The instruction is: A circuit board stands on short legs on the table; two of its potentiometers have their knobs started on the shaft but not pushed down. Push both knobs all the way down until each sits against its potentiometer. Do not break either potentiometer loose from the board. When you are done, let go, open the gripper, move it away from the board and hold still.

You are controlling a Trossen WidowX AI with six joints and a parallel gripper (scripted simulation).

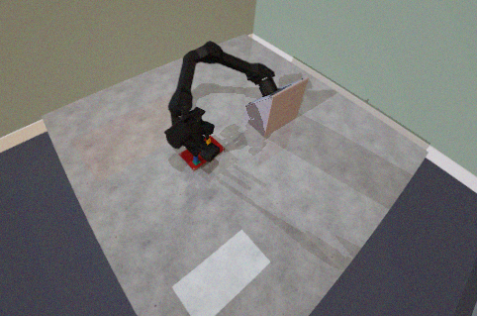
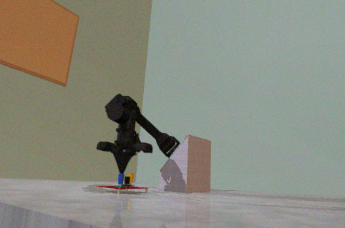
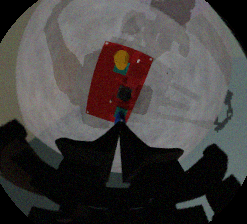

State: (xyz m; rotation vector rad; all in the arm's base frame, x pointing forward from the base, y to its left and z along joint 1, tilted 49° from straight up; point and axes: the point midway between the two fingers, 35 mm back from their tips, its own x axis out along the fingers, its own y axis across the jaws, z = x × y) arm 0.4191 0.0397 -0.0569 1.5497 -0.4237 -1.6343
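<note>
Right now the blue knob is 1 cm below my gripper tip. Also, from my gripper tip: yellow knob 8 cm behind, 4 cm to the right, 2 cm below.
</note>
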